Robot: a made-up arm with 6 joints. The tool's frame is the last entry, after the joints. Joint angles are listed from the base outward. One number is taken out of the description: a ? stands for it. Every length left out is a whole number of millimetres.
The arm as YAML. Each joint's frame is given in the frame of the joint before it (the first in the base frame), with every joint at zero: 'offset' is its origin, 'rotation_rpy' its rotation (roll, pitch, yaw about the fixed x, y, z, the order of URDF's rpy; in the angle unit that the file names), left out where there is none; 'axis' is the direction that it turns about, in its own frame. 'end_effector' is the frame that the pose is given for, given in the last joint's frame.
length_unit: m
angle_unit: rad
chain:
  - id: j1
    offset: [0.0, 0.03, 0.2]
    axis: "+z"
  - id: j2
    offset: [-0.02, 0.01, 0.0]
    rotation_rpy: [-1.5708, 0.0, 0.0]
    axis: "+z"
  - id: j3
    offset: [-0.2, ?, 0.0]
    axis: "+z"
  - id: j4
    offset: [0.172, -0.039, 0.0]
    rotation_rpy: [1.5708, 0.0, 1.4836]
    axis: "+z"
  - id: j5
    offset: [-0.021, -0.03, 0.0]
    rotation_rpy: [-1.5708, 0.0, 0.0]
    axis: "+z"
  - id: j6
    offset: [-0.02, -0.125, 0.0]
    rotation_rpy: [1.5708, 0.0, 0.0]
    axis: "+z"
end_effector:
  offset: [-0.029, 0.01, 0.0]
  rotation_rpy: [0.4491, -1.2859, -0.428]
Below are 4 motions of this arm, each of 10 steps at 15 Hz.
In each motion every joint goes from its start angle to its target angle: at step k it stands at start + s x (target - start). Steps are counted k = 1, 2, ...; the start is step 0. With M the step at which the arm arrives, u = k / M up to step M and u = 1 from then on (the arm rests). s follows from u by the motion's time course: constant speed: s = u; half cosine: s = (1 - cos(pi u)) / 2; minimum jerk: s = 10 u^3 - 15 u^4 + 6 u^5.
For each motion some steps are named. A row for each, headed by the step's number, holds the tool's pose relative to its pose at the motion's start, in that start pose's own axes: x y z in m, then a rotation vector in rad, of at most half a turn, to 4 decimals.
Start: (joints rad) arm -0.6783 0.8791 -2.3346 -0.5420 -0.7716 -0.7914
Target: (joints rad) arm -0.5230 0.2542 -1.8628 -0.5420 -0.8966 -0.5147
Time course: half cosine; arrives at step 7
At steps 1, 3, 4, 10:
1: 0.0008 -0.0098 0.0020 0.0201 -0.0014 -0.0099
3: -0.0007 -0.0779 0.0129 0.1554 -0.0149 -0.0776
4: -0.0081 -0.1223 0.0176 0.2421 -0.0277 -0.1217
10: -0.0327 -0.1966 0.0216 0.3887 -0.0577 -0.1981

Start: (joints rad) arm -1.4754 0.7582 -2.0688 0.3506 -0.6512 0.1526
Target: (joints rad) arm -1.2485 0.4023 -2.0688 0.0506 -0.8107 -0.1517
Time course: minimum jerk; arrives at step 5
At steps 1, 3, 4, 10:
1: -0.0037 0.0037 0.0100 -0.0155 -0.0279 0.0102
3: -0.0578 0.0242 0.1166 -0.1771 -0.3590 0.0582
4: -0.0870 0.0231 0.1576 -0.2419 -0.5072 0.0434
10: -0.0940 0.0221 0.1663 -0.2562 -0.5407 0.0372

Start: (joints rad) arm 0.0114 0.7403 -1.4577 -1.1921 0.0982 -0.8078
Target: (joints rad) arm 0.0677 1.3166 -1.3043 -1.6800 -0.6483 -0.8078
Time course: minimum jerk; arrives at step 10
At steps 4, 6, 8, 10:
4: 0.0052 0.0543 0.0652 -0.1061 -0.3042 0.0024
6: -0.0219 0.1214 0.1315 -0.1551 -0.7051 0.0342
8: -0.0603 0.1656 0.1660 -0.1356 -1.0111 0.0767
10: -0.0705 0.1746 0.1719 -0.1247 -1.0808 0.0885

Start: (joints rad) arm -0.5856 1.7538 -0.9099 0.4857 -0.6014 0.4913
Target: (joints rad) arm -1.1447 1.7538 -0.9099 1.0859 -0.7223 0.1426
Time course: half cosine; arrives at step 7
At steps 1, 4, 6, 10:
1: -0.0020 -0.0089 0.0078 0.0239 -0.0318 -0.0247
4: -0.0499 -0.1123 0.0728 0.2976 -0.3827 -0.3242
6: -0.0952 -0.1709 0.0877 0.4717 -0.5792 -0.5187
10: -0.1025 -0.1788 0.0883 0.4981 -0.6065 -0.5476

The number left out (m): -0.02
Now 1 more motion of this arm.
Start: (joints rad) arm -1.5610 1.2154 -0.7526 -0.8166 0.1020 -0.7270
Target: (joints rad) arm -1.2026 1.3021 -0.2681 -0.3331 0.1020 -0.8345
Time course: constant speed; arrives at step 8
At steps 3, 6, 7, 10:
3: -0.0054 0.0615 0.0206 0.0043 -0.0967 0.2421
6: -0.0218 0.1237 0.0293 -0.0239 -0.1500 0.4816
7: -0.0291 0.1439 0.0289 -0.0403 -0.1577 0.5591
10: -0.0372 0.1637 0.0268 -0.0602 -0.1601 0.6349

